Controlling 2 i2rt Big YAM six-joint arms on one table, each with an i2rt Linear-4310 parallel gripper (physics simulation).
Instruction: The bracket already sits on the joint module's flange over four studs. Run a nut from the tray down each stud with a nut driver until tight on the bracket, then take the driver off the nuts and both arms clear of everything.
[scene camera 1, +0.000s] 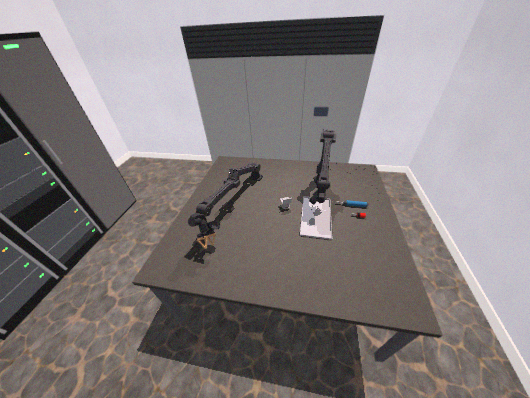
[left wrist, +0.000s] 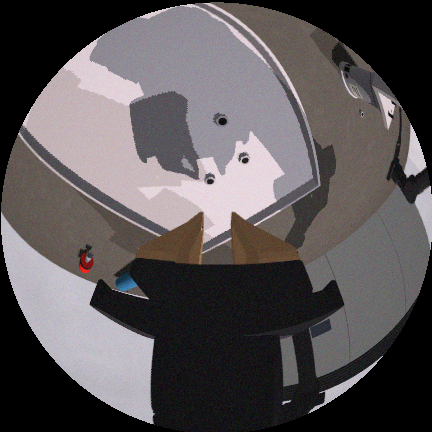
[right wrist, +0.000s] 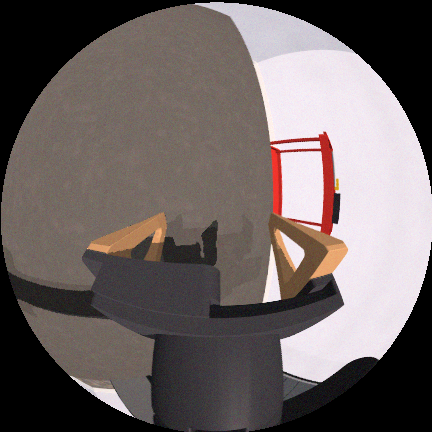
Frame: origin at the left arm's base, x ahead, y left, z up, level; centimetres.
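Seen in the pictures: left gripper, between the fingertips: (left wrist: 216, 217); right gripper, between the fingertips: (scene camera 1: 209, 246) (right wrist: 217, 218); right arm's base, origin of its link: (scene camera 1: 255, 177) (left wrist: 391, 167).
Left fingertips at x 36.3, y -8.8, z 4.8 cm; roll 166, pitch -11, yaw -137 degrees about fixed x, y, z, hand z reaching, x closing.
A point is followed by its place in that frame.
The white tray (scene camera 1: 315, 218) @(x 50.0, y -13.4, z 0.4 cm) lies right of the table's middle. In the left wrist view the tray (left wrist: 181, 120) @(x 42.9, y -12.8, z 0.4 cm) holds three dark nuts (left wrist: 220, 119) @(x 40.6, y -14.8, z 0.9 cm), (left wrist: 243, 157) @(x 36.3, y -13.6, z 0.9 cm), (left wrist: 209, 179) @(x 37.2, y -9.7, z 0.9 cm). My left gripper (scene camera 1: 317, 200) @(x 36.3, y -8.8, z 4.8 cm) hangs over the tray's far end. Its fingers (left wrist: 215, 229) @(x 36.3, y -8.8, z 4.8 cm) are shut and empty, just above the tray edge near the closest nut. The joint module with its bracket (scene camera 1: 284, 203) @(x 39.6, y -36.6, z 7.3 cm) stands left of the tray and also shows in the left wrist view (left wrist: 362, 84). A blue-handled driver (scene camera 1: 355, 203) @(x 37.5, y 20.1, z 3.4 cm) and a red-handled driver (scene camera 1: 360, 215) @(x 50.0, y 20.1, z 2.5 cm) lie right of the tray. My right gripper (scene camera 1: 206, 242) @(x 81.0, y -86.8, z 8.9 cm) (right wrist: 217, 238) @(x 81.0, y -86.8, z 8.9 cm) is open and empty, low over the table's left part.
A small dark speck (left wrist: 362, 113) @(x 29.3, y -34.7, z 0.6 cm) lies on the table beside the joint module. A server rack (scene camera 1: 37, 171) stands off the table to the left, and a grey cabinet (scene camera 1: 278, 98) stands behind it. A red frame (right wrist: 301, 181) shows beyond the table edge in the right wrist view.
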